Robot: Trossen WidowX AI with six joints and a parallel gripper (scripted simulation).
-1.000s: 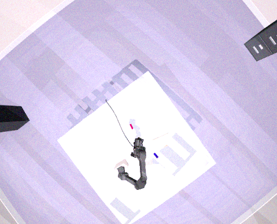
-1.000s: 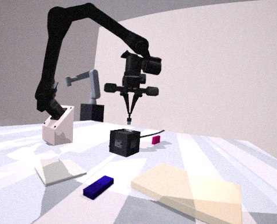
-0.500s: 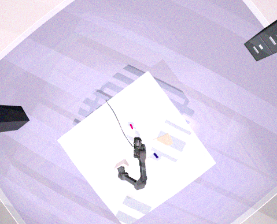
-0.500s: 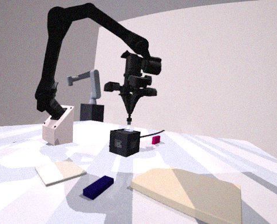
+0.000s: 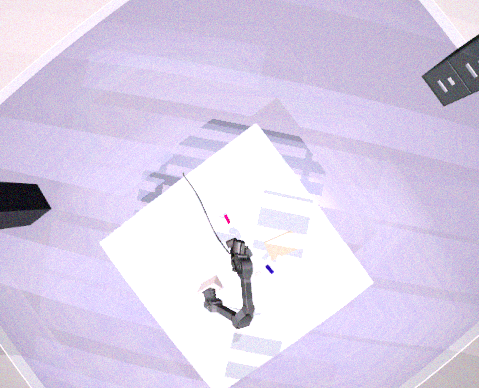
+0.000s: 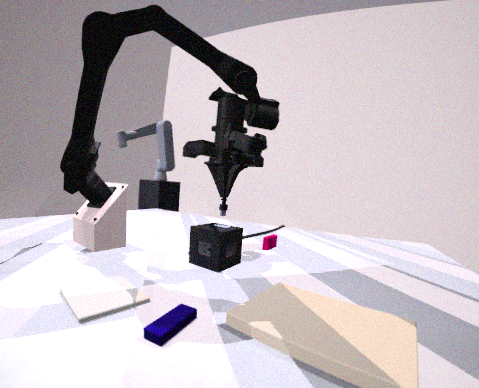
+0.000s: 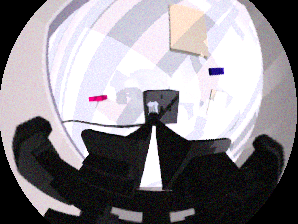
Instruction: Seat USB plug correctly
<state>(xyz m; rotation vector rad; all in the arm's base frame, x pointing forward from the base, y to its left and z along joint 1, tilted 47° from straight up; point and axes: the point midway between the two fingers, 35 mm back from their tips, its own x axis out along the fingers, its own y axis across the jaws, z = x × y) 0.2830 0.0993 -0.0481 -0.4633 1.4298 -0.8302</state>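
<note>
Now: the USB plug 20 mm below my gripper tip. From my gripper tip the other things lie so: beige board (230 mm ahead, 150 mm to the right, 130 mm below); then blue block (240 mm to the right, 130 mm below, 80 mm ahead); then magenta block (180 mm to the left, 120 mm below, 50 mm ahead).
</note>
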